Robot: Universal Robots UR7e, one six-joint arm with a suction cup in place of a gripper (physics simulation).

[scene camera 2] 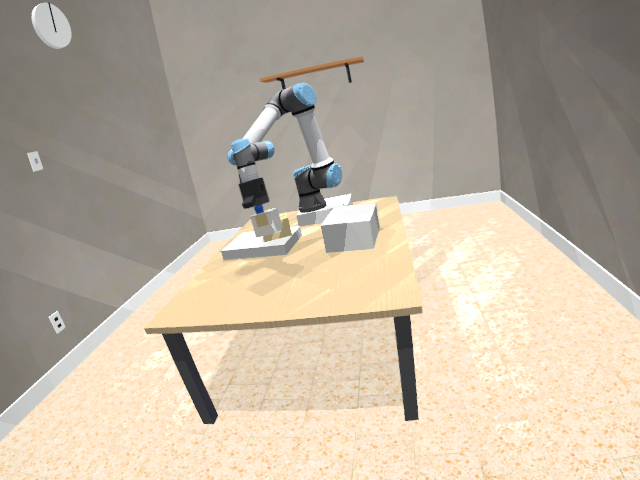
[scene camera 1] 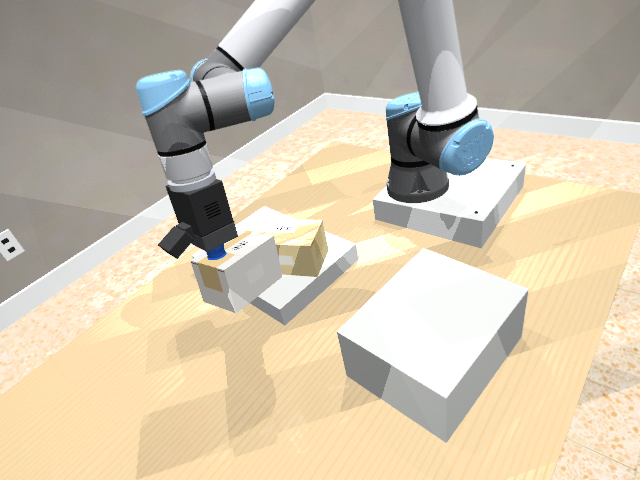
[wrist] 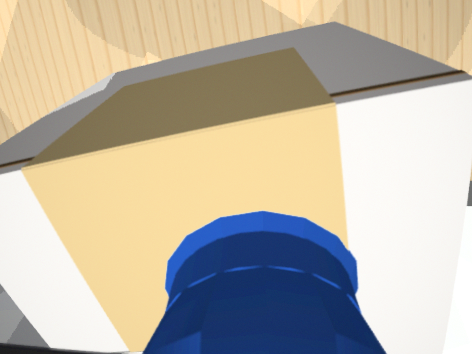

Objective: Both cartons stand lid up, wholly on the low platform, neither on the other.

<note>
On the table rests a tall white block (scene camera 1: 428, 343). Also in view: my suction cup (wrist: 261, 275) and a low white platform (scene camera 1: 286, 298).
The tall white block also shows in scene camera 2 (scene camera 2: 349, 228). The low white platform is seen too in scene camera 2 (scene camera 2: 246, 245).
</note>
